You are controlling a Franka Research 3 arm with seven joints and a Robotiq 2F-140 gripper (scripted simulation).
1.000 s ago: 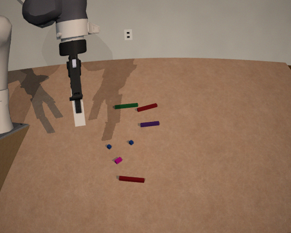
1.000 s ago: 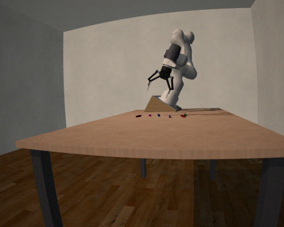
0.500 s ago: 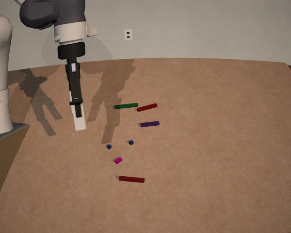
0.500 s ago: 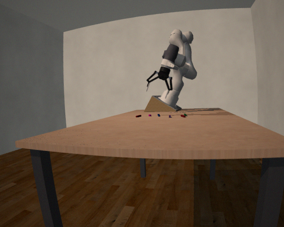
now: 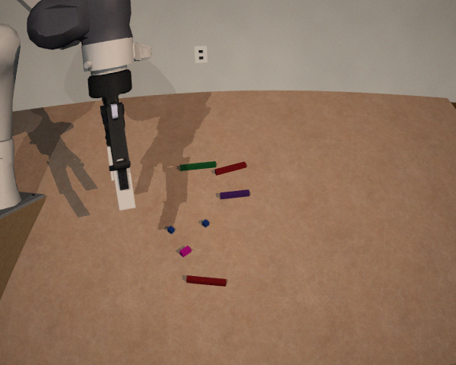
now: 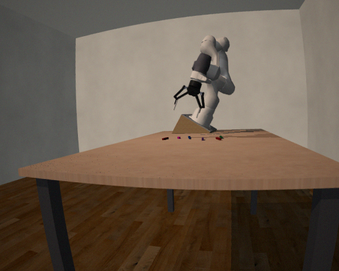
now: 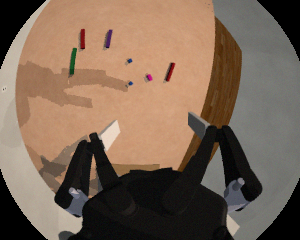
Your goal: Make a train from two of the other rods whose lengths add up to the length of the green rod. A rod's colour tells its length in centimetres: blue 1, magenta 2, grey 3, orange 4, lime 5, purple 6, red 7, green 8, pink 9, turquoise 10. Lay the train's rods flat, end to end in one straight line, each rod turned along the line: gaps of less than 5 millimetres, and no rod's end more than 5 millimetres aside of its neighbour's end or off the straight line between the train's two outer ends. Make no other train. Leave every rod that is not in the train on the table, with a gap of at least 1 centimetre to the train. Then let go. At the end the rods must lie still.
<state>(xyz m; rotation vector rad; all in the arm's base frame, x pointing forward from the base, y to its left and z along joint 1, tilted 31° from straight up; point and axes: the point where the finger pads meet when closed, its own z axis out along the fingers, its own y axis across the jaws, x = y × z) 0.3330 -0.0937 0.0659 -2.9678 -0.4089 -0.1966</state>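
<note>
My hand is 14 cm above the magenta rod, 10 cm short of it and 3 cm to the left of it. Round my hand: purple rod 20 cm ahead, 14 cm below, 12 cm to the left; green rod 21 cm to the left, 14 cm below, 12 cm ahead.
</note>
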